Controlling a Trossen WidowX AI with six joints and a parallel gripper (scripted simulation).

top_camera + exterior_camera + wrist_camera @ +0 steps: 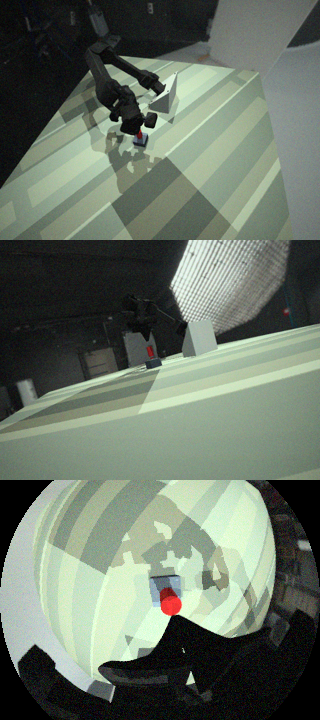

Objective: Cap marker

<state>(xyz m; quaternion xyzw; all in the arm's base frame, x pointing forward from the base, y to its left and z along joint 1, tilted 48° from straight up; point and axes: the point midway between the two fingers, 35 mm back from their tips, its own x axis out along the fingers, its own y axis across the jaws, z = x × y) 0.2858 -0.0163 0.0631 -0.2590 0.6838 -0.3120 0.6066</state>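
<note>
Right now the red cap is 5 cm below my gripper tip. Also, from my gripper tip: block: 12 cm below.
</note>
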